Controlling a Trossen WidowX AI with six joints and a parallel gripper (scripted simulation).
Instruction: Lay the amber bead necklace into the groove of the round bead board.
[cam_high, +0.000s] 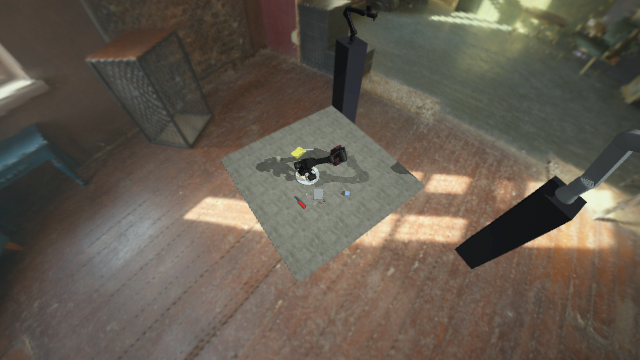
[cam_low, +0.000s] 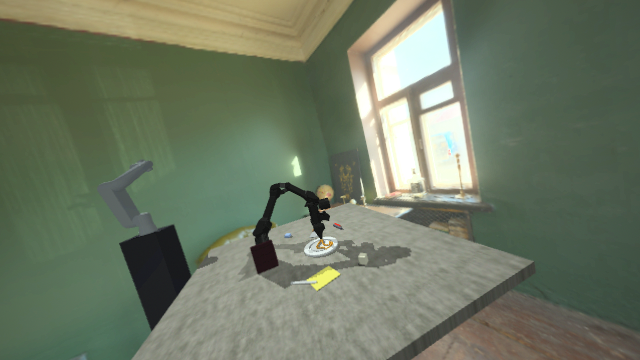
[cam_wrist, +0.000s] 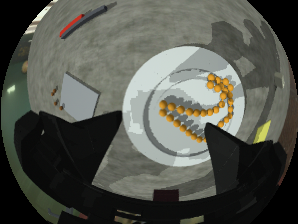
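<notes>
Right now my gripper tip is 4 cm to the left of the board, 4 cm above it and 1 cm past it. Also, from my gripper tip: red tool 17 cm to the left, 16 cm ahead, 4 cm below; grey square 16 cm to the left, 4 cm below; yellow card 31 cm to the right, 6 cm behind, 4 cm below.
</notes>
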